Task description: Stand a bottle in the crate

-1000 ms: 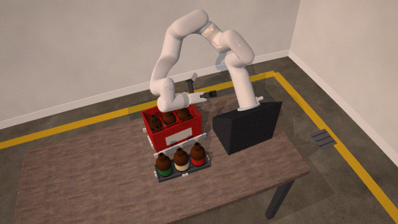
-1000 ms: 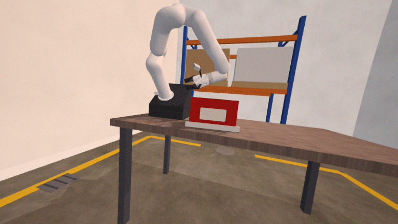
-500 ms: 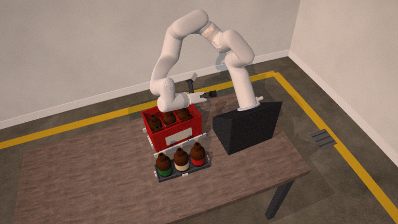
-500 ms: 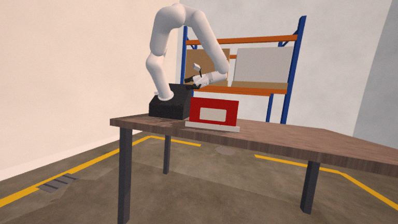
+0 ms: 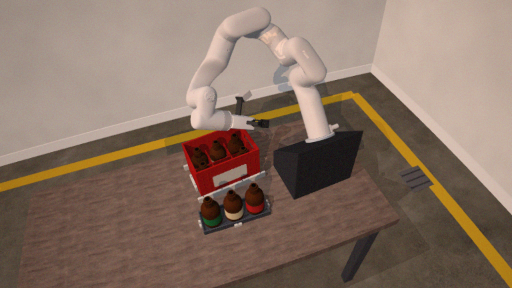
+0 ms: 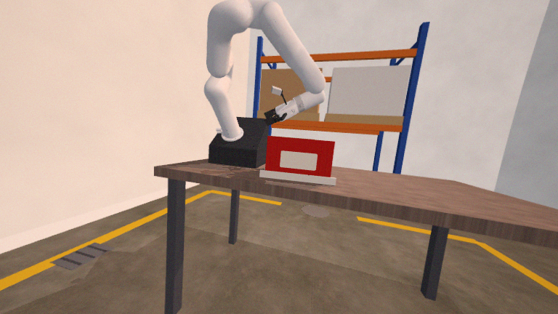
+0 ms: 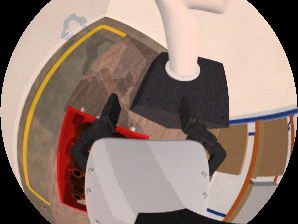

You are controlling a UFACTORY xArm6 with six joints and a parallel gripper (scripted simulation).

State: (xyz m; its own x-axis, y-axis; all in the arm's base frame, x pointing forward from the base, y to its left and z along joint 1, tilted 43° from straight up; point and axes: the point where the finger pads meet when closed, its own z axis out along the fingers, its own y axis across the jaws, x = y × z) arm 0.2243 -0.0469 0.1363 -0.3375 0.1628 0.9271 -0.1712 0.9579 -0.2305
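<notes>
The red-labelled bottle is 13 cm ahead of my hand, 19 cm to the left of it and 18 cm below it. The rest, counted from my hand: crate: 17 cm ahead, 4 cm to the right, 18 cm below; green-label bottle: 31 cm ahead, 16 cm to the left, 18 cm below; grey tray: 22 cm ahead, 18 cm to the left, 25 cm below.
</notes>
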